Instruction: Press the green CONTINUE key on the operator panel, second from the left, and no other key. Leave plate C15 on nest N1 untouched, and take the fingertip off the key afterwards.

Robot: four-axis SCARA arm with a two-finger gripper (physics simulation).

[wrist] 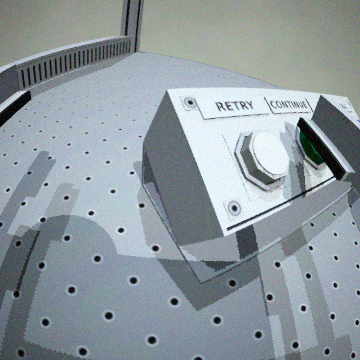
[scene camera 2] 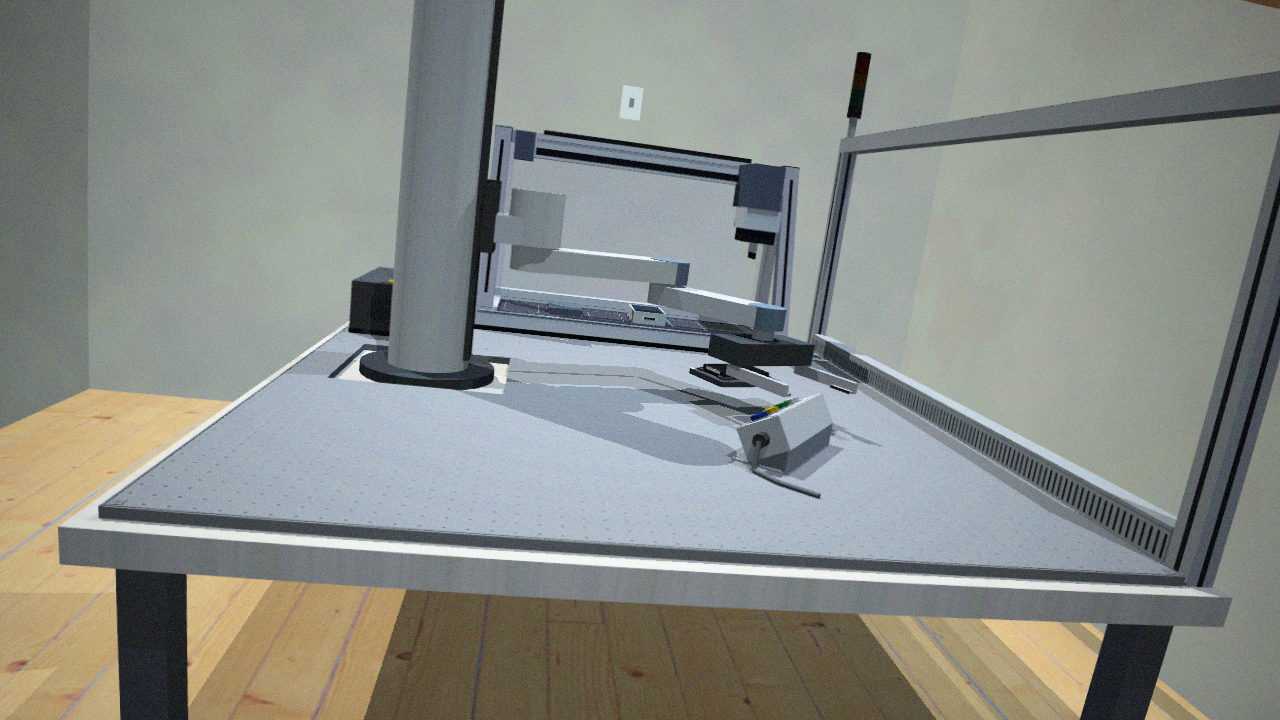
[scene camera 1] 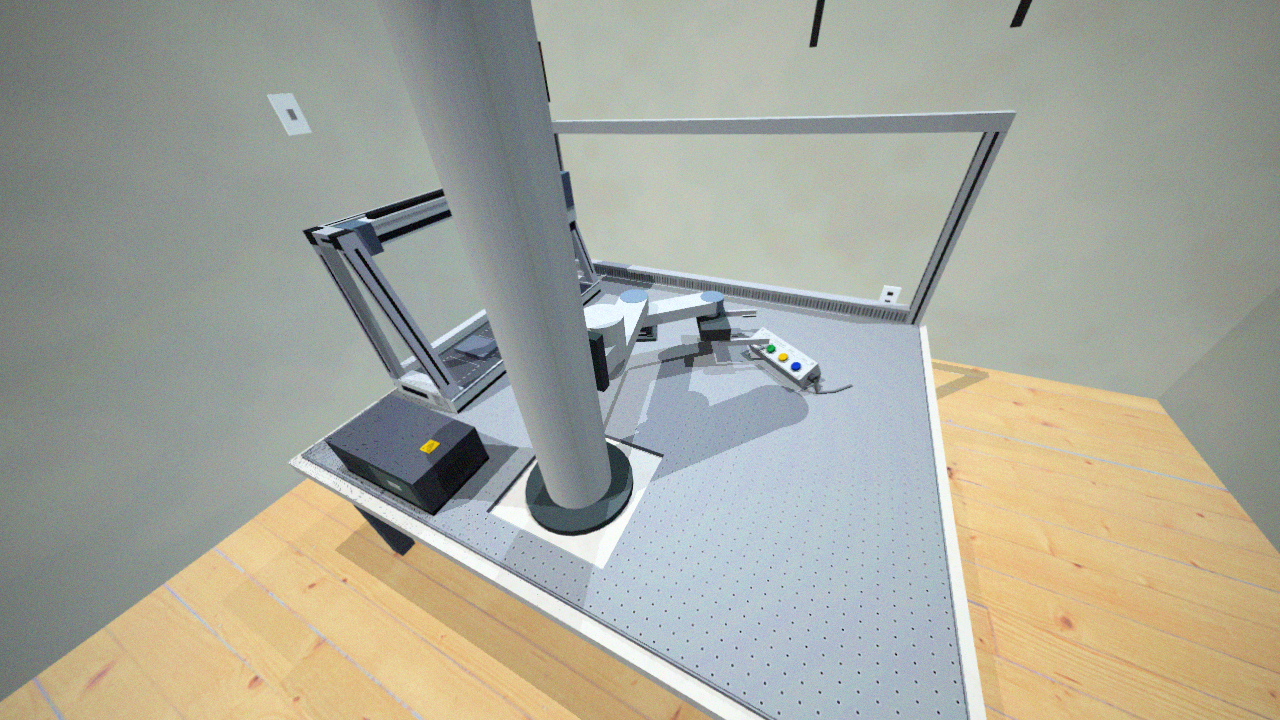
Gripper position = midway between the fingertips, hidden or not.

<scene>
The gripper (scene camera 2: 822, 389) holds nothing. Further things: a button box (scene camera 2: 780, 442) and a low fence (scene camera 2: 1149, 528).
The gripper shows as well in the wrist view (wrist: 165, 81) and in scene camera 1 (scene camera 1: 762, 325). The button box is seen too in the wrist view (wrist: 218, 215) and in scene camera 1 (scene camera 1: 809, 374).
</scene>
